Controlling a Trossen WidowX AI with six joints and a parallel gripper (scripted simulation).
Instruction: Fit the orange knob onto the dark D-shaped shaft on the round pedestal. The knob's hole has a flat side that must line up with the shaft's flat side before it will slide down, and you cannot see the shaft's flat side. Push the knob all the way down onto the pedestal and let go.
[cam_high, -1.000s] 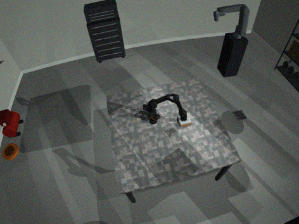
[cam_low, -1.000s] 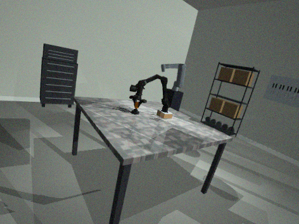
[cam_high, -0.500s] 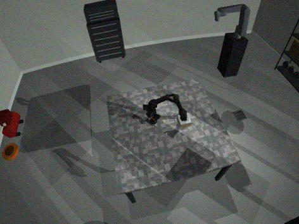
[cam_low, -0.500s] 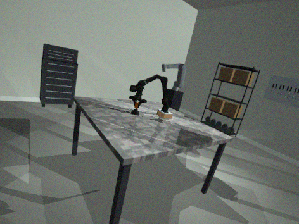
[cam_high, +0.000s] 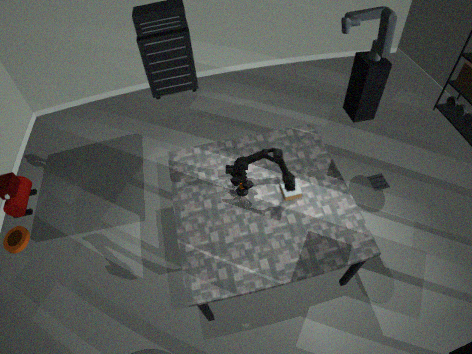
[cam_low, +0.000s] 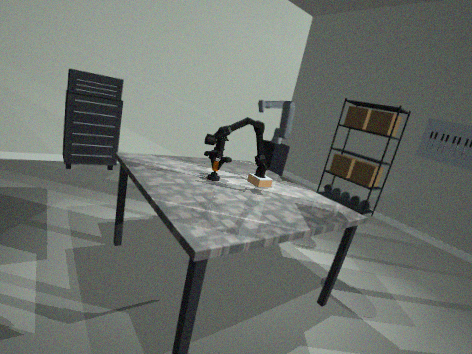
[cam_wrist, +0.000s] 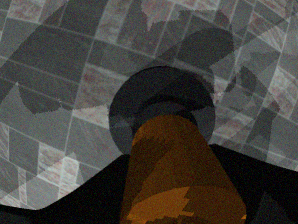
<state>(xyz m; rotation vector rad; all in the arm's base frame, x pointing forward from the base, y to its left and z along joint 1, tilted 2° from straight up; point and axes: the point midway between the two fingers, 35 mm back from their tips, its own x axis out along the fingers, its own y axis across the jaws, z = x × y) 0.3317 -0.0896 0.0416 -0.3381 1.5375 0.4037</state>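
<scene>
My gripper tip is now 20 mm below the orange knob. From my gripper tip the other things lie so: pedestal 40 mm below.
</scene>
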